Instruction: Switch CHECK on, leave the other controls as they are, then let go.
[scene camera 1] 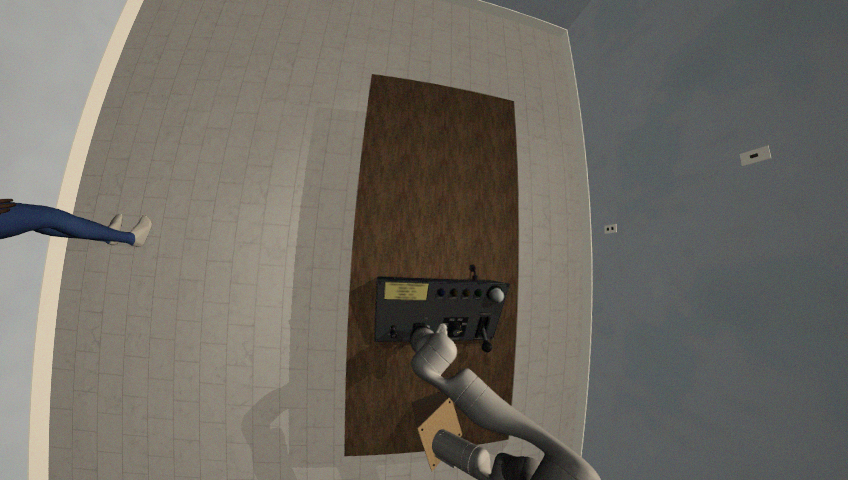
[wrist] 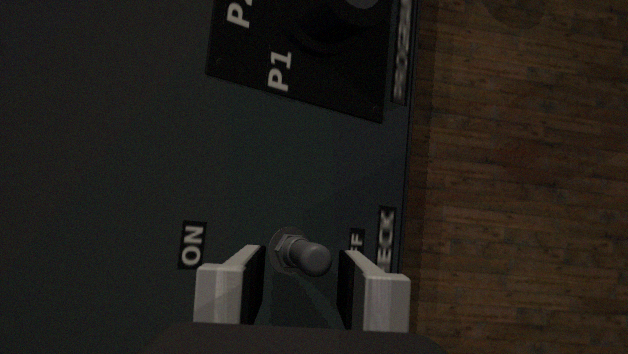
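Pixels of known places: gripper, fingertip midpoint: [wrist: 301, 275]; arm's base, origin of the base link: [scene camera 1: 440, 441].
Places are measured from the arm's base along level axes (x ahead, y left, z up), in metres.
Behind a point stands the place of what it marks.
The CHECK toggle switch [wrist: 310, 256] @[z 0.018, x 0.459, y 0.055 m] is a short grey lever on the dark control panel [scene camera 1: 404, 312] @[z 0.000, x 0.529, y 0.137 m] [wrist: 125, 150] @[z 0.002, x 0.528, y 0.020 m]. In the wrist view it leans right, toward the partly covered OFF label [wrist: 356, 241] @[z -0.047, x 0.424, y 0.052 m] and away from the ON label [wrist: 193, 245] @[z -0.011, x 0.502, y 0.055 m]. The CHECK label [wrist: 385, 240] @[z -0.056, x 0.406, y 0.051 m] is partly covered by a finger. My gripper [wrist: 301, 275] @[z -0.001, x 0.459, y 0.064 m] is open, with one finger on the ON side of the lever and one on the OFF side; gaps show on both sides and it holds nothing. In the scene view the wrist hides the switch and the fingers.
The PROGRAM knob [scene camera 1: 457, 328] @[z 0.006, x 0.459, y -0.065 m] with its P1 plate stands beside CHECK. Another toggle [scene camera 1: 392, 331] @[z 0.006, x 0.462, y 0.181 m] is on the panel's left, and a black-knobbed lever [scene camera 1: 486, 344] @[z 0.033, x 0.397, y -0.172 m], a white round knob [scene camera 1: 495, 294] @[z 0.081, x 0.595, y -0.185 m] and several small coloured lamps are also on it. The panel stands on a brown table [scene camera 1: 440, 178] @[z -0.123, x 1.095, y -0.036 m].
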